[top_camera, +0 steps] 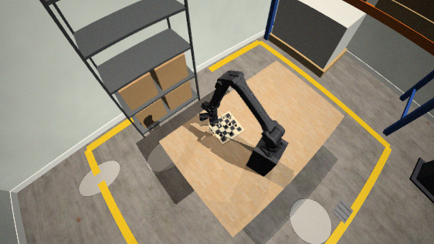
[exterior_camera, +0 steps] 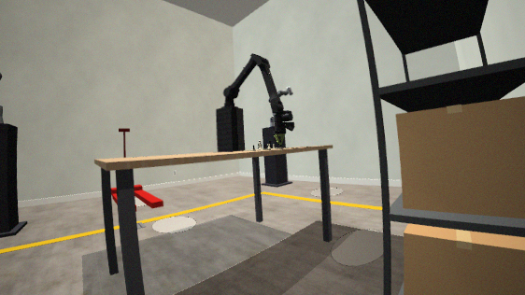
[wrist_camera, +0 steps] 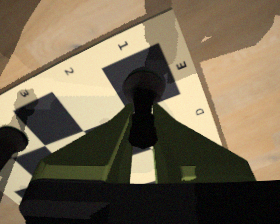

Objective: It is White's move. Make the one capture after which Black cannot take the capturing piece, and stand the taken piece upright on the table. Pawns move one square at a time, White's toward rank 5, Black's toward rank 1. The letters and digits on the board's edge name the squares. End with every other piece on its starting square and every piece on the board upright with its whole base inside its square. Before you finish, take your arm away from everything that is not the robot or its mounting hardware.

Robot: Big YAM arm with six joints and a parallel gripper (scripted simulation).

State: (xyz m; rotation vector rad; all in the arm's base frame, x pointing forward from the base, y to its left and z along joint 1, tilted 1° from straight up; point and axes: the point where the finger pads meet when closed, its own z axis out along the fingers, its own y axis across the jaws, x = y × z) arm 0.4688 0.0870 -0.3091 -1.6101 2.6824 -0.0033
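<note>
Right now the white pawn is 30 mm behind my hand, 30 mm to the right of it and 20 mm below it. Round my hand: black piece 110 mm behind, 10 mm to the left; chessboard 80 mm behind, 60 mm to the right, 30 mm below; dark chess piece right at my hand.
</note>
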